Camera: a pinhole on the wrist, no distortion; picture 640 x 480 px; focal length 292.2 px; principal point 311.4 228.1 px. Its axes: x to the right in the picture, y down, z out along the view. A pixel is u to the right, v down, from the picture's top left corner.
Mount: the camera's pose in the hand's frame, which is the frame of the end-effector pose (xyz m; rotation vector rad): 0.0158 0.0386 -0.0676 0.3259 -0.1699 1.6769
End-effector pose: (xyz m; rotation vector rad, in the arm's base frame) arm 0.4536 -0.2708 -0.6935 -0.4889 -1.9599 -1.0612
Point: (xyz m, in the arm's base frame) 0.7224 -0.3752 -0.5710
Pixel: behind the camera
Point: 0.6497 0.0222 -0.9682
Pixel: outside the picture
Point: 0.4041 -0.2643 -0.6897
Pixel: 223.4 230.3
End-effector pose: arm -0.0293 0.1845 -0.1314 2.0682 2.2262 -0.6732
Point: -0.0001 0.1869 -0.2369
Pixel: 445.3 215.4
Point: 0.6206 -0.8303 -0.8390
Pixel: outside the picture
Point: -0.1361 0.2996 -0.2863
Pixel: 258.4 73.6
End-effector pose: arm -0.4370 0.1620 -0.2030 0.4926 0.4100 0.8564
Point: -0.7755 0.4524 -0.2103
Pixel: behind the camera
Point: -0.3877 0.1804 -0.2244
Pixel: 161.1 178.7
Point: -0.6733 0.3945 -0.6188
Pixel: behind the camera
